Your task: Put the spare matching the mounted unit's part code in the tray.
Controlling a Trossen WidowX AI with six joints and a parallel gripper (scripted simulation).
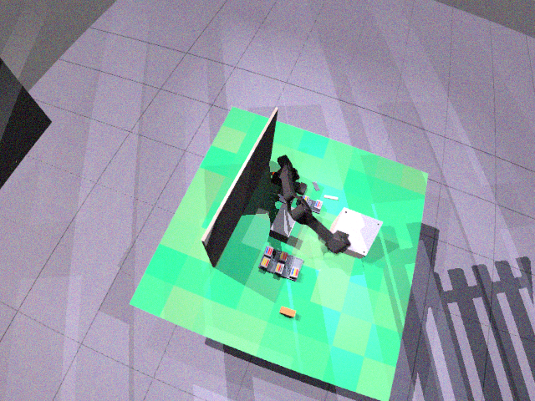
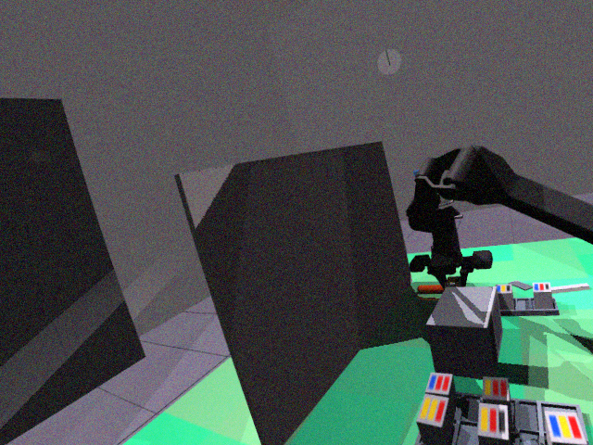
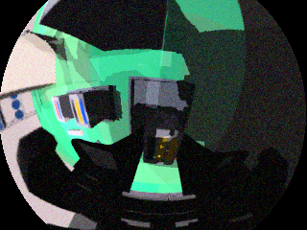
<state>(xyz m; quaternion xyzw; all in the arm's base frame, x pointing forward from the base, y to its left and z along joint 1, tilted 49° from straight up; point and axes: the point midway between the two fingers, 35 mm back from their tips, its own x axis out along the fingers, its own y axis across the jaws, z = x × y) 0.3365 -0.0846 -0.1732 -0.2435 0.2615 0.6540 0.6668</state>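
Right now the dark spare is 20 mm above my gripper tip. The rest, counted from my gripper tip: flat dark grey tray (30 mm below); white stick (240 mm behind, 70 mm to the right, 30 mm below); upright panel (190 mm above, 180 mm to the left, 180 mm ahead).
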